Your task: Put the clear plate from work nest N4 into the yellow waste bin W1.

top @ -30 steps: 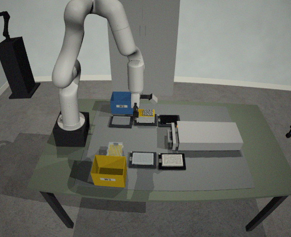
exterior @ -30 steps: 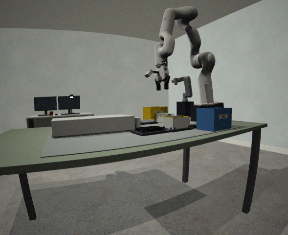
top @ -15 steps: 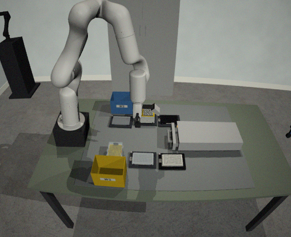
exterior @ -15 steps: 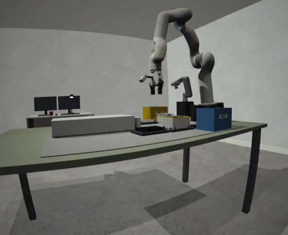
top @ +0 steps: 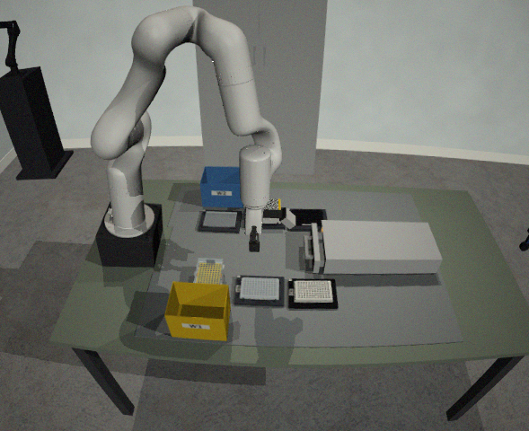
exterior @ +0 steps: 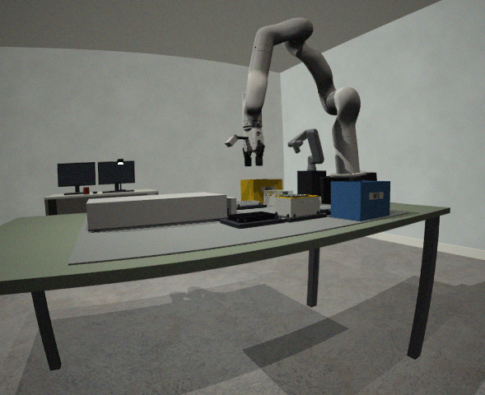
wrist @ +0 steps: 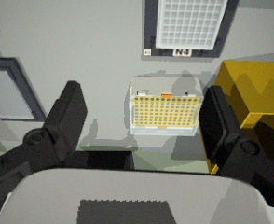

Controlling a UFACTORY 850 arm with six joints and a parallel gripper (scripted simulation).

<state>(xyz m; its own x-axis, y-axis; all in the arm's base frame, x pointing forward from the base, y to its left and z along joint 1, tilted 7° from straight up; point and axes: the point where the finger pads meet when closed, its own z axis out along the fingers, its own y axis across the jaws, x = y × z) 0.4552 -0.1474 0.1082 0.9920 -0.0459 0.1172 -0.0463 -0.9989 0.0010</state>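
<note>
Now: the dark nest N4 10 mm ahead of my hand, 60 mm to the right of it and 190 mm below it. Round my hand: white plate: 190 mm ahead, 70 mm to the right, 170 mm below; then N4 label: 60 mm behind, 60 mm to the right, 180 mm below; then yellow tip rack: 30 mm ahead, 310 mm to the left, 140 mm below.
</note>
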